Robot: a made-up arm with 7 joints. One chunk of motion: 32 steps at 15 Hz.
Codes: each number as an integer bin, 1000 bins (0 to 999) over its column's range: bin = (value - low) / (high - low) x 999, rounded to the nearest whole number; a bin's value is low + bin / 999 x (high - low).
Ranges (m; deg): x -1.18..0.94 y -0.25..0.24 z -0.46..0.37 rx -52..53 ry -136..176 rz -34..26
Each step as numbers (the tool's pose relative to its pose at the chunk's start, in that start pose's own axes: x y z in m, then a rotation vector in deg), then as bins.
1 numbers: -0.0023 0.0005 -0.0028 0.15 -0.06 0.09
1 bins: 555 511 550 496 435 568
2 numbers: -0.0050 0.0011 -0.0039 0.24 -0.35 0.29
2 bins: 554 512 549 497 434 571
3 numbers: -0.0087 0.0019 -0.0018 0.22 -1.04 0.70
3 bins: 552 514 551 497 432 578
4 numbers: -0.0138 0.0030 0.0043 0.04 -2.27 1.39
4 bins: 550 516 559 495 428 589
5 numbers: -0.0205 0.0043 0.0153 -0.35 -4.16 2.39
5 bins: 546 518 572 491 422 606
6 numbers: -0.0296 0.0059 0.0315 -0.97 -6.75 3.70
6 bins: 542 522 592 486 414 628
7 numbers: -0.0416 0.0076 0.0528 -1.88 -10.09 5.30
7 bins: 536 525 617 477 403 654
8 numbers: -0.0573 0.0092 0.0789 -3.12 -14.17 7.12
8 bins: 529 528 649 465 390 685
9 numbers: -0.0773 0.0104 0.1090 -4.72 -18.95 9.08
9 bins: 520 531 685 450 375 717
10 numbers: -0.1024 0.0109 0.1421 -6.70 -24.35 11.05
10 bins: 508 532 725 431 357 750
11 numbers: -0.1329 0.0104 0.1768 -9.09 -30.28 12.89
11 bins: 493 531 766 408 339 781
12 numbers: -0.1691 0.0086 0.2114 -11.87 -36.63 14.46
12 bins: 476 527 808 382 318 807
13 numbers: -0.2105 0.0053 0.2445 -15.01 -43.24 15.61
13 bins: 457 520 848 352 297 826
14 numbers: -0.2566 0.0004 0.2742 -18.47 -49.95 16.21
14 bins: 435 511 884 319 276 836
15 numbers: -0.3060 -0.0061 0.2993 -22.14 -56.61 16.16
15 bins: 412 497 914 284 254 835
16 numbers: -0.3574 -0.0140 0.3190 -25.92 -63.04 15.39
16 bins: 388 481 938 248 234 822
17 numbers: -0.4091 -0.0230 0.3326 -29.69 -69.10 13.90
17 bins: 363 463 954 212 214 798
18 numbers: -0.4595 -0.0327 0.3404 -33.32 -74.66 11.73
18 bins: 340 443 963 178 196 761
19 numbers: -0.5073 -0.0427 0.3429 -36.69 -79.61 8.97
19 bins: 317 423 966 146 181 715
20 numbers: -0.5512 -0.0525 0.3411 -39.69 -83.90 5.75
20 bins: 296 403 964 117 167 662
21 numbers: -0.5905 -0.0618 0.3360 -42.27 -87.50 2.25
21 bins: 278 384 958 93 155 604
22 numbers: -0.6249 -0.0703 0.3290 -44.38 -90.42 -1.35
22 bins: 262 366 950 72 146 544
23 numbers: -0.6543 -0.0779 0.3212 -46.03 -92.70 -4.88
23 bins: 248 351 940 57 139 485
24 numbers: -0.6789 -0.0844 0.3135 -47.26 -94.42 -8.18
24 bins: 236 338 931 45 133 430
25 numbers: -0.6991 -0.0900 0.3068 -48.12 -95.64 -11.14
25 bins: 227 326 923 37 129 381
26 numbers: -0.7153 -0.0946 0.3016 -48.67 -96.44 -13.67
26 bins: 219 317 917 32 127 338
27 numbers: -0.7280 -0.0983 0.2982 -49.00 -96.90 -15.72
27 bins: 213 309 913 29 125 304
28 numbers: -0.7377 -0.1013 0.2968 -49.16 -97.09 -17.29
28 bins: 208 303 911 27 125 278
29 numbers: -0.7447 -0.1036 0.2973 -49.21 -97.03 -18.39
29 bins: 205 298 911 27 125 260
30 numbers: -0.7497 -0.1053 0.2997 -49.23 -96.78 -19.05
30 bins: 203 295 914 26 126 249
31 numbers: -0.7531 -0.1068 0.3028 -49.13 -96.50 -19.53
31 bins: 201 292 918 27 126 241
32 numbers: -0.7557 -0.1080 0.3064 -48.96 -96.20 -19.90
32 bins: 200 290 922 29 127 235
